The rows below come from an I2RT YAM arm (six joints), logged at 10 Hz.
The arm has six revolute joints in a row. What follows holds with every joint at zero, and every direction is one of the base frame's.
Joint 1 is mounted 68 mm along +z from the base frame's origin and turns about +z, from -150 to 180 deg.
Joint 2 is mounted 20 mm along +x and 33.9 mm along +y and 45.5 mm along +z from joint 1 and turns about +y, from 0 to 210 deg.
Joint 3 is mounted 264 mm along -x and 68.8 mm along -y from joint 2 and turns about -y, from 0 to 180 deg.
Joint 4 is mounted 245 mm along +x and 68.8 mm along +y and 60 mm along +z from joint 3 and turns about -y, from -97 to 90 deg.
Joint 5 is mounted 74 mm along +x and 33.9 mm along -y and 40.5 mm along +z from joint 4 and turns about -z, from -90 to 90 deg.
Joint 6 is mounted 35.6 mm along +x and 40.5 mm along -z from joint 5 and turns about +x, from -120 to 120 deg.
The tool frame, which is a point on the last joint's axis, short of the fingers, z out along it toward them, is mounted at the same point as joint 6; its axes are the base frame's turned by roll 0, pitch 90 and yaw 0 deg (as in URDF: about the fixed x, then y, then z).
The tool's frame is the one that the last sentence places.
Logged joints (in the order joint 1, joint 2, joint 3, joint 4, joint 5, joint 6), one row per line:
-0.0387 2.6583 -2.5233 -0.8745 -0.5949 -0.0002
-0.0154 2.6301 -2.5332 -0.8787 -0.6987 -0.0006
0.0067 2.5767 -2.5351 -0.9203 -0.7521 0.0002
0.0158 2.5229 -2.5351 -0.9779 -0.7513 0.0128
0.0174 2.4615 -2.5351 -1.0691 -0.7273 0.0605
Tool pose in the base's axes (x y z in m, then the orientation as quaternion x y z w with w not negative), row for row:
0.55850 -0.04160 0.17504 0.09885 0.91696 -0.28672 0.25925
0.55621 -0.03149 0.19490 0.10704 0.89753 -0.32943 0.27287
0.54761 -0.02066 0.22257 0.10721 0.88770 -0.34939 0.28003
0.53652 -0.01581 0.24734 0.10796 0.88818 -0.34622 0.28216
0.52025 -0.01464 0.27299 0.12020 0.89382 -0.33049 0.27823
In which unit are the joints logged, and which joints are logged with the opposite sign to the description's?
The joints are logged in radians. Opposite sign: joint 3, joint 5.
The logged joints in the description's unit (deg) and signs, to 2 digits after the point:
-2.22 152.31 144.57 -50.11 34.09 -0.01
-0.88 150.69 145.14 -50.35 40.03 -0.03
0.38 147.63 145.25 -52.73 43.09 0.01
0.91 144.55 145.25 -56.03 43.05 0.73
1.00 141.03 145.25 -61.25 41.67 3.47

